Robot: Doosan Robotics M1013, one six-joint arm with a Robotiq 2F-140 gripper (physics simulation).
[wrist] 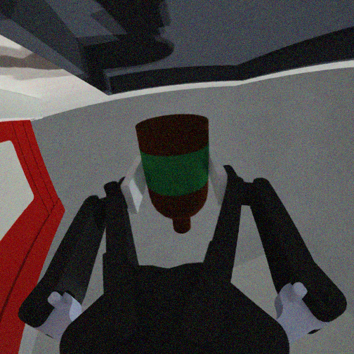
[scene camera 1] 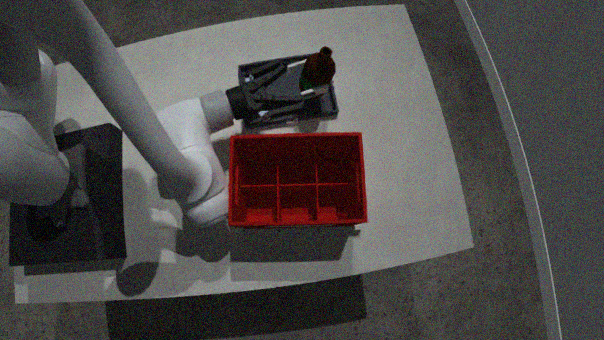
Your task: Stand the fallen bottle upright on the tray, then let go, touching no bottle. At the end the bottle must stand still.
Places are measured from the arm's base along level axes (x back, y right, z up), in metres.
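Pixels of known places: arm's base, link origin: point(scene camera 1: 62, 181).
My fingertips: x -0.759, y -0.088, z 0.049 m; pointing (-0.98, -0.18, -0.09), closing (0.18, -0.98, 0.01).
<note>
Ahead of a thing's pixels: the offset from my fingertips to its top centre. "pt": to the spot under its first point.
The brown bottle with a green label {dy +0.003, dx +0.005, dz +0.105 m} point(scene camera 1: 320, 69) point(wrist: 176, 172) is upright, neck up, at the right part of the dark tray {pt dy +0.069, dx -0.023, dz -0.094 m} point(scene camera 1: 333, 112) point(wrist: 175, 79) in the scene view. My gripper point(scene camera 1: 304, 78) point(wrist: 175, 162) reaches in sideways from the left and is shut on the bottle, one pale fingertip on each side of its body. In the wrist view the bottle's flat base shows apart from the tray's edge. The scene view does not show the base, so the exact height over the tray is hard to tell. Gripper and arm hide part of the tray.
A red crate with compartments {dy +0.248, dx +0.115, dz +0.057 m} point(scene camera 1: 298, 223) point(wrist: 44, 187) stands close beside the tray, on the lower side in the scene view. The robot's dark pedestal point(scene camera 1: 106, 200) is at the left. The arm passes left of the crate, close to its edge.
</note>
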